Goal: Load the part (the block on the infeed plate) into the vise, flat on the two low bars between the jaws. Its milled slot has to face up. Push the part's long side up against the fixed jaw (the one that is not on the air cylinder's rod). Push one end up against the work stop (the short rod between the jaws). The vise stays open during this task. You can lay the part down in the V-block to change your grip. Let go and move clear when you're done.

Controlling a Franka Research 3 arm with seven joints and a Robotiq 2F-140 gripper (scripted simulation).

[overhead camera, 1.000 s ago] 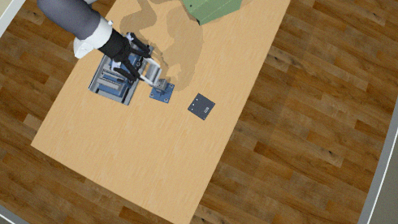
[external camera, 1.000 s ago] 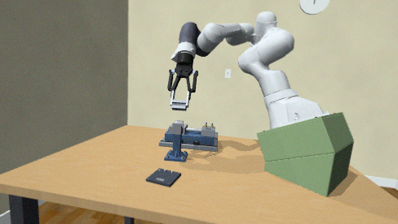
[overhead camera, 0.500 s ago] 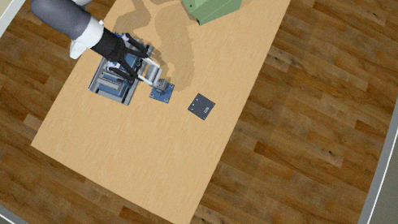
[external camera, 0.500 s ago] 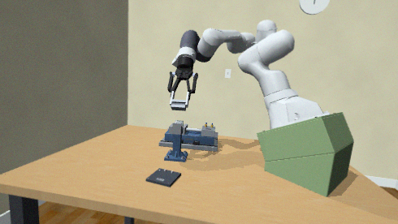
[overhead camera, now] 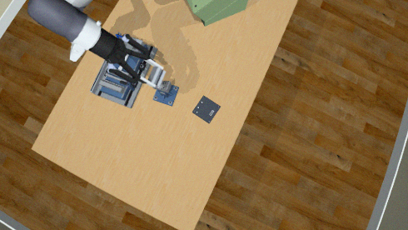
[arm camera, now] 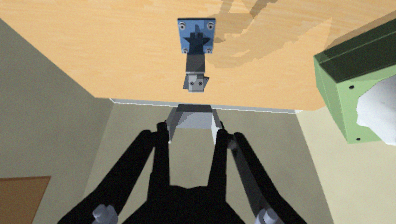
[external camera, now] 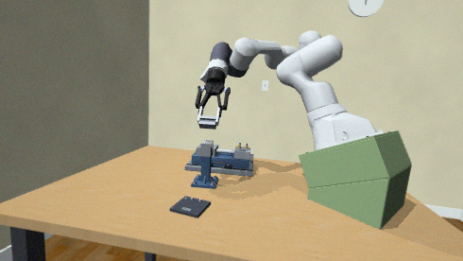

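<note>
My gripper is now 20 mm to the right of the grey part and 20 mm above it. From my hand the other things lie so: vise 220 mm below, 190 mm to the right, 40 mm behind; dark work stop rod 170 mm below, 140 mm to the right, 30 mm ahead; grey air cylinder 180 mm to the right, 180 mm below, 140 mm behind.
</note>
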